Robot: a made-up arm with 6 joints. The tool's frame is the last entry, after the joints.
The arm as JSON. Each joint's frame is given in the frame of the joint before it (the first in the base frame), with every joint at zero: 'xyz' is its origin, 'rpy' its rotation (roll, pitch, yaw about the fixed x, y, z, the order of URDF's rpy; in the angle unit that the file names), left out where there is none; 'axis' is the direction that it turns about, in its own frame. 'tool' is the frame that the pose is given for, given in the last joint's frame.
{
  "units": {
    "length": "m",
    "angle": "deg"
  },
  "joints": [
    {
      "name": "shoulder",
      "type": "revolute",
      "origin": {
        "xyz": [
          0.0,
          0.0,
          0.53
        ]
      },
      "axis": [
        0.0,
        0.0,
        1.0
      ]
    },
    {
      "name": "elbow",
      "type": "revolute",
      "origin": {
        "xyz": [
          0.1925,
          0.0,
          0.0
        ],
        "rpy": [
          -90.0,
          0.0,
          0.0
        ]
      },
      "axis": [
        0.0,
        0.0,
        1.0
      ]
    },
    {
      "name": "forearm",
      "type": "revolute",
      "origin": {
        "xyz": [
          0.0,
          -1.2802,
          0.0
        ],
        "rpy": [
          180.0,
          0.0,
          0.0
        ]
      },
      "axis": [
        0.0,
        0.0,
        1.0
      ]
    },
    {
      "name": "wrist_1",
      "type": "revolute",
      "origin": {
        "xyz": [
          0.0,
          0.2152,
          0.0
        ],
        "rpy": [
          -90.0,
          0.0,
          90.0
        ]
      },
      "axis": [
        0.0,
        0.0,
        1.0
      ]
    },
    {
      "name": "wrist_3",
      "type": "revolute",
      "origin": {
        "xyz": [
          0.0,
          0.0,
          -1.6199
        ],
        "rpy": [
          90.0,
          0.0,
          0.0
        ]
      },
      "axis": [
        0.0,
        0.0,
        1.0
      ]
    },
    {
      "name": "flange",
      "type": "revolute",
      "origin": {
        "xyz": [
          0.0,
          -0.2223,
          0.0
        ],
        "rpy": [
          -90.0,
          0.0,
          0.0
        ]
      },
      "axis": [
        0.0,
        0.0,
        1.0
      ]
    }
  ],
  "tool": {
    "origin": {
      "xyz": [
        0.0,
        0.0,
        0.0
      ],
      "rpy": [
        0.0,
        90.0,
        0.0
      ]
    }
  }
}
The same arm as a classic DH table. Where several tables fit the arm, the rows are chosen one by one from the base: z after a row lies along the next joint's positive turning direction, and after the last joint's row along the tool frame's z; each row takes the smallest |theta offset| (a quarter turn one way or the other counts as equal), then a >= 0, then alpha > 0; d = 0 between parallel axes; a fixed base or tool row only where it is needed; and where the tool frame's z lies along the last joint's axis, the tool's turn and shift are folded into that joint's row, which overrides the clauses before.
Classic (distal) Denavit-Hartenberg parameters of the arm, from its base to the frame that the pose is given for. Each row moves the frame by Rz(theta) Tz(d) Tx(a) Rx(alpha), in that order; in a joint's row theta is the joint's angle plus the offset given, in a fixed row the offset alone. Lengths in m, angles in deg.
shoulder: theta offset 0, d 0.53, a 0.1925, alpha -90
elbow: theta offset -90, d 0, a 1.2802, alpha 180
forearm: theta offset 0, d 0, a 0.2152, alpha -90
wrist_1: theta offset 0, d -1.6199, a 0, alpha 90
wrist_3: theta offset 0, d 0, a 0, alpha -90
flange: theta offset 90, d -0.2223, a 0, alpha 90
tool (fixed): theta offset -90, d 0, a 0, alpha 0

